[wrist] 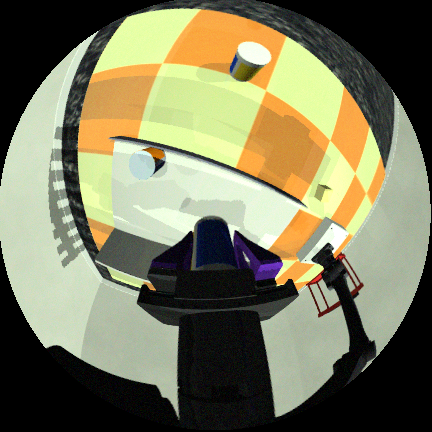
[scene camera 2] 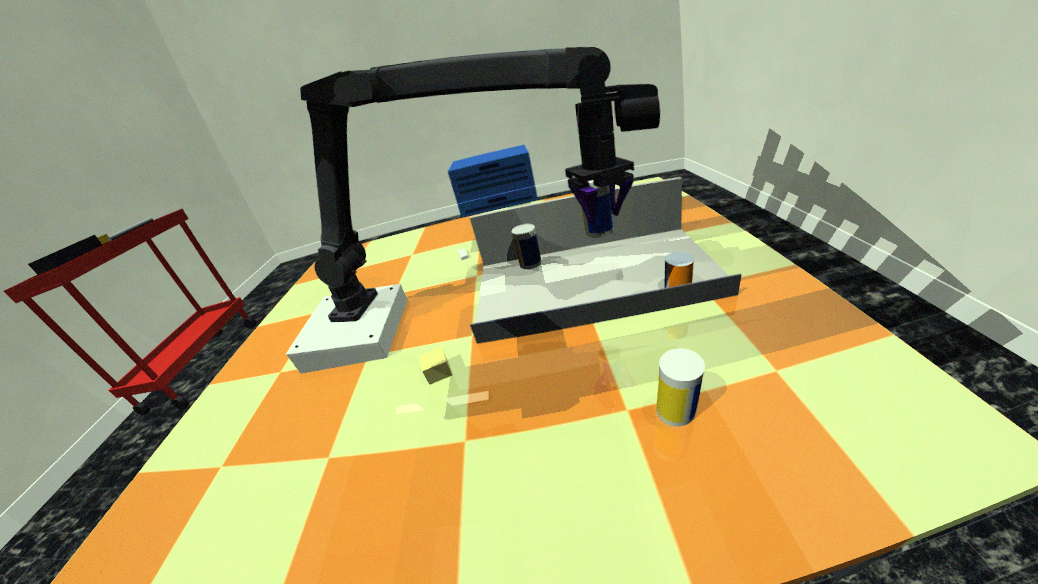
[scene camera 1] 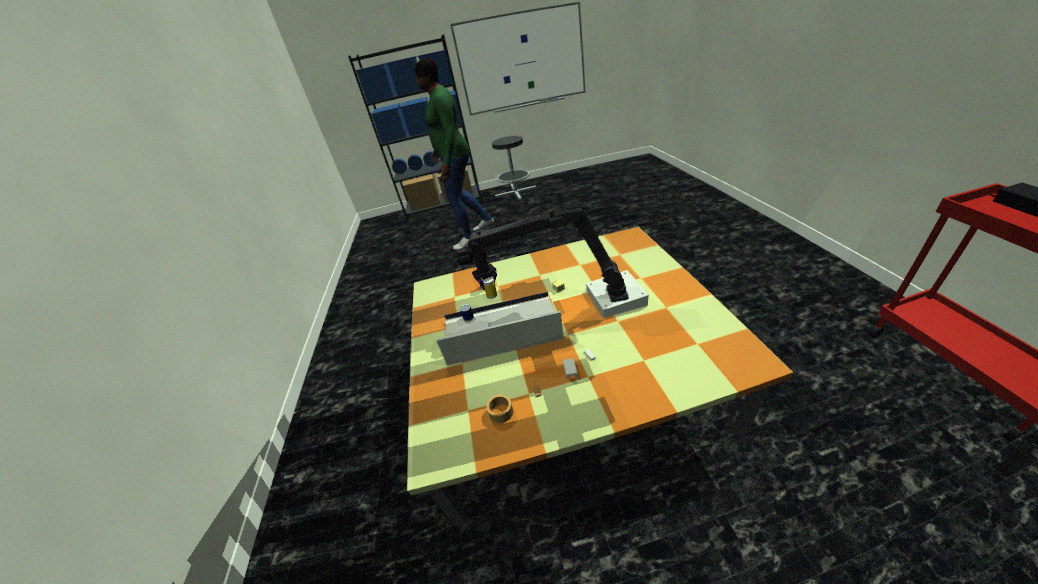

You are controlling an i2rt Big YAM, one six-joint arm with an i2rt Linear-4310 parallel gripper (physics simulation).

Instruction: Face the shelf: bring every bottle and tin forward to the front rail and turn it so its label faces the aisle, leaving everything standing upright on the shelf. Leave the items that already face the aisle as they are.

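Places are measured from the arm's base along level axes (x ahead, y left, z up), in millimetres.
Pixels of known places: gripper, fingertip midpoint: (wrist: 212, 234) (scene camera 2: 603, 218) (scene camera 1: 488, 287); arm's base, origin of the base link: (wrist: 322, 252) (scene camera 2: 354, 307) (scene camera 1: 617, 293).
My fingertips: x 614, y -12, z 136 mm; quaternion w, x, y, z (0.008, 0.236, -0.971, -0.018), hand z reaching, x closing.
Observation:
Ahead of a thing's pixels: the offset from my fingertips to its middle.
My gripper (scene camera 1: 487, 281) (scene camera 2: 603, 208) (wrist: 212, 234) is shut on a blue and yellow bottle @(9 mm back, 20 mm left, 14 mm up) (scene camera 2: 599, 219) (wrist: 214, 246), held roughly upright above the shelf board, nearer the back panel. The shelf (scene camera 1: 500, 342) (scene camera 2: 609, 310) (wrist: 190, 175) has a dark low front rail. An orange and dark tin @(141 mm ahead, 1 mm right, 137 mm down) (scene camera 2: 679, 273) (wrist: 157, 153) stands close behind the rail at the right end in scene camera 2. A dark bottle with a white cap @(185 mm back, 181 mm left, 122 mm down) (scene camera 2: 526, 249) stands near the back panel at the left end. Another yellow and blue bottle @(72 mm ahead, 279 mm right, 145 mm down) (scene camera 2: 677, 395) (wrist: 244, 69) stands on the table outside the rail.
A yellow cube @(340 mm back, 166 mm right, 175 mm down) (scene camera 1: 558, 286) (scene camera 2: 435, 366) lies between the arm's white base (scene camera 2: 344, 335) and the rail. Behind the shelf's back panel lie a wooden ring-shaped bowl @(30 mm back, 564 mm left, 169 mm down) (scene camera 1: 500, 418), a grey box @(323 mm back, 411 mm left, 180 mm down) (scene camera 1: 570, 368) and a small white block @(417 mm back, 331 mm left, 188 mm down) (scene camera 1: 589, 355). The back panel stands higher than the rail.

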